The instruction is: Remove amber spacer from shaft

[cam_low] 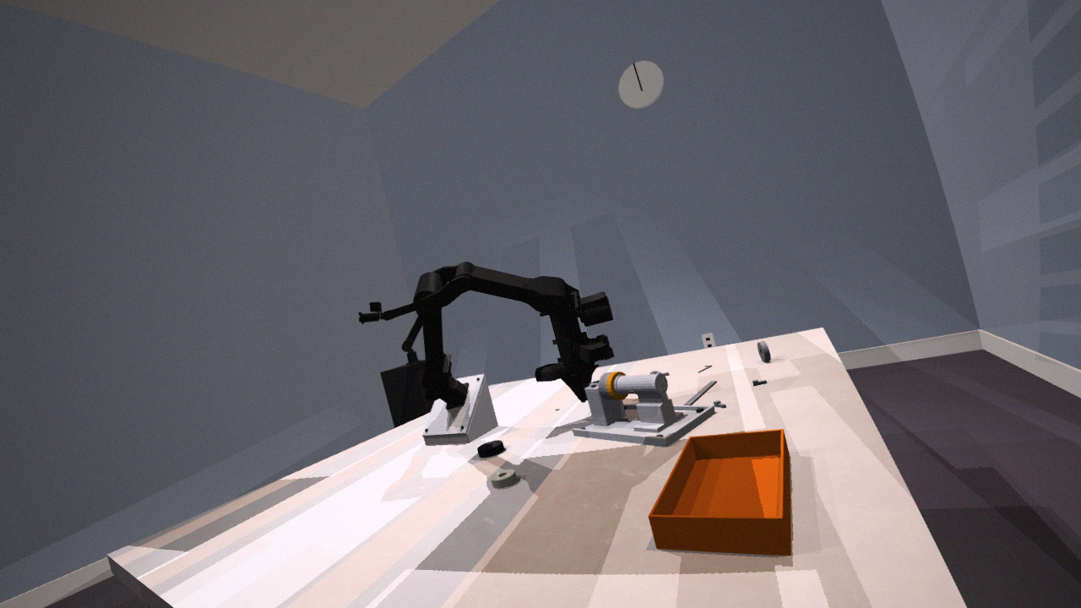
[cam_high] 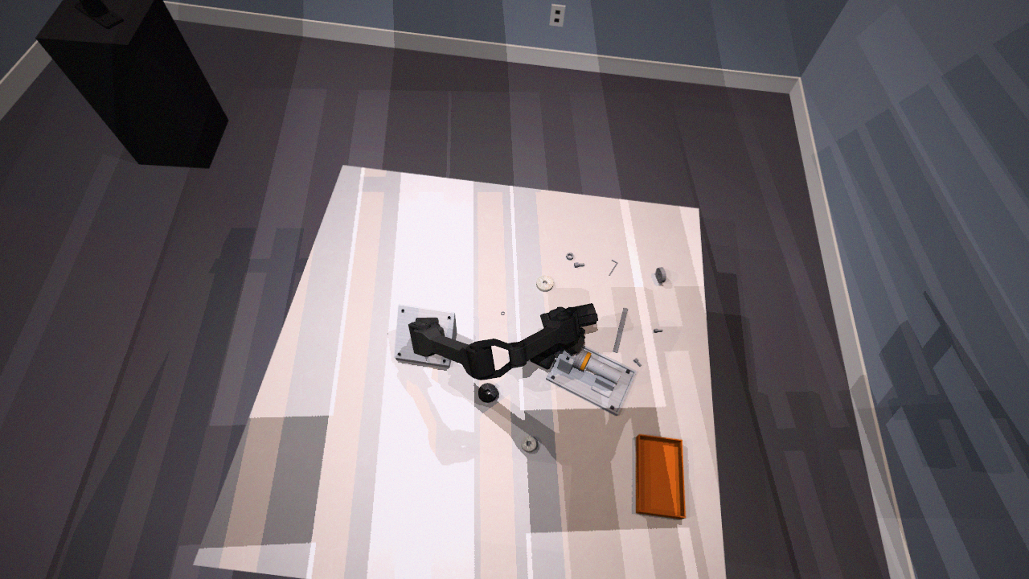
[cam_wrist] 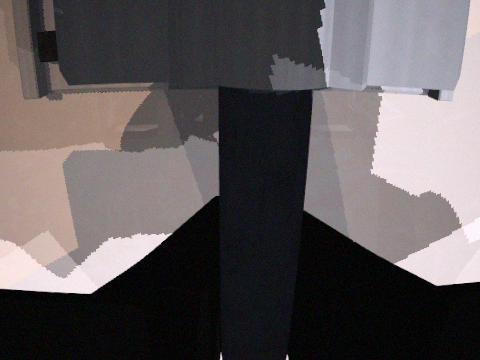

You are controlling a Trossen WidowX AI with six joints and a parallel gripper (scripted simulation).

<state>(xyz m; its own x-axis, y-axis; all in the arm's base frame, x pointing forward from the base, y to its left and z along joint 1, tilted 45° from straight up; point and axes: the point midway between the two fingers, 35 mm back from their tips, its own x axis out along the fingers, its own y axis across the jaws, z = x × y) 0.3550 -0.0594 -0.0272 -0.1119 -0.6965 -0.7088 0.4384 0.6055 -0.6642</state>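
Right now the dark shaft is 60 mm ahead of my gripper tip, 30 mm to the right of it and 30 mm above it. The rest, counted from my gripper tip: amber spacer: 100 mm ahead, 50 mm to the right, 30 mm above; then black disc: 180 mm behind, 130 mm to the right, 40 mm below; then grey shaft fixture: 130 mm ahead, 70 mm to the right.
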